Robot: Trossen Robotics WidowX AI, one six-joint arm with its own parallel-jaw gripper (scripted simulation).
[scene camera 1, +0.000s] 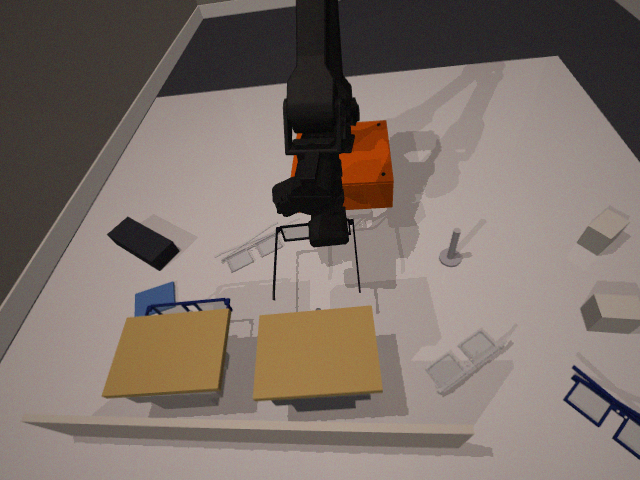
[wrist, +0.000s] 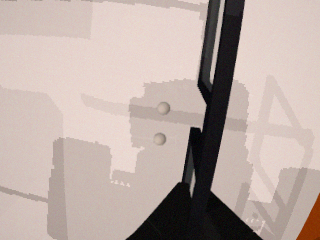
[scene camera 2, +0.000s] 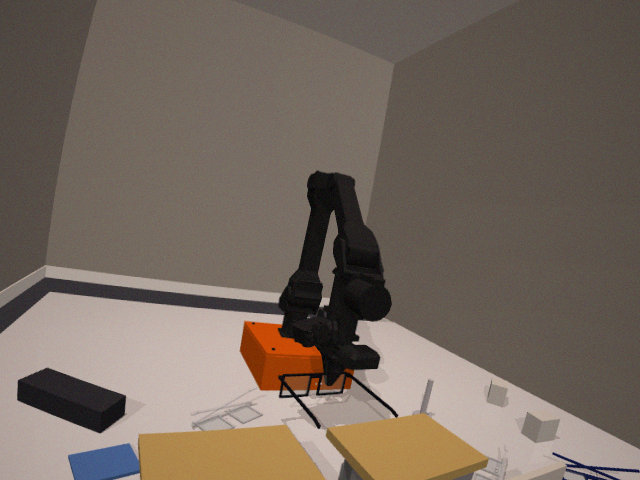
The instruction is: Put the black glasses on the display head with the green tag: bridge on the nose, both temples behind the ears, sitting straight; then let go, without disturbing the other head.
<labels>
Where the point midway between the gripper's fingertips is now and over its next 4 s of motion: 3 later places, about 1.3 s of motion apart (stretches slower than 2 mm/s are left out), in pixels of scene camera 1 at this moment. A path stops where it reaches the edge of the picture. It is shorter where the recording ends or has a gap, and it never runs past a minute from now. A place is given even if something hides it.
The gripper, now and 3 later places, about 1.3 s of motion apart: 331, 229; 332, 252; 334, 278; 336, 301
</labels>
